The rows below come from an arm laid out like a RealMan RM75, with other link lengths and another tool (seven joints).
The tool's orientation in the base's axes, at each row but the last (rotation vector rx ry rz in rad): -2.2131 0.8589 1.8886; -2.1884 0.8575 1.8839; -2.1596 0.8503 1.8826; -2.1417 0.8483 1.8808; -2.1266 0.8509 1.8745; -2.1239 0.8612 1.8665; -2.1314 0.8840 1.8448; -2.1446 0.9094 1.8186; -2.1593 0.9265 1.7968; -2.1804 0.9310 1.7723; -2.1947 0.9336 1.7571; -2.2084 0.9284 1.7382; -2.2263 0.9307 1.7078
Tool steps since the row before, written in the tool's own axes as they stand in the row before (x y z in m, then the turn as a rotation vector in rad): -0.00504 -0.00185 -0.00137 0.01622 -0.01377 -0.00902; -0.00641 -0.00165 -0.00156 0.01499 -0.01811 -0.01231; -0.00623 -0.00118 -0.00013 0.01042 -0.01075 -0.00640; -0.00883 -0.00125 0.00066 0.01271 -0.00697 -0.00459; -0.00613 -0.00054 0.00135 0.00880 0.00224 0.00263; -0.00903 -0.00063 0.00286 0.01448 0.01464 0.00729; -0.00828 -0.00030 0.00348 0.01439 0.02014 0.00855; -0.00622 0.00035 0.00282 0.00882 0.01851 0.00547; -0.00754 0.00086 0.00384 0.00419 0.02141 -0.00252; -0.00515 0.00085 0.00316 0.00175 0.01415 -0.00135; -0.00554 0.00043 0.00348 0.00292 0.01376 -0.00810; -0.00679 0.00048 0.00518 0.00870 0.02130 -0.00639; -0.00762 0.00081 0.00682 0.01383 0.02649 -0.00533
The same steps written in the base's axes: 0.00175 0.00269 0.00452 0.01558 0.00202 -0.01695; 0.00179 0.00279 0.00594 0.02050 0.00455 -0.01622; 0.00040 0.00286 0.00564 0.01146 0.00265 -0.01125; -0.00031 0.00402 0.00798 0.00807 -0.00029 -0.01288; -0.00111 0.00292 0.00547 -0.00306 -0.00314 -0.00838; -0.00245 0.00463 0.00791 -0.01336 -0.01262 -0.01181; -0.00316 0.00458 0.00706 -0.01741 -0.01638 -0.01069; -0.00291 0.00320 0.00529 -0.01429 -0.01483 -0.00512; -0.00420 0.00387 0.00631 -0.00970 -0.01961 0.00193; -0.00354 0.00274 0.00414 -0.00677 -0.01244 0.00214; -0.00366 0.00339 0.00425 -0.00092 -0.01595 0.00289; -0.00530 0.00464 0.00485 -0.00591 -0.02310 -0.00123; -0.00703 0.00554 0.00501 -0.00903 -0.02852 -0.00515
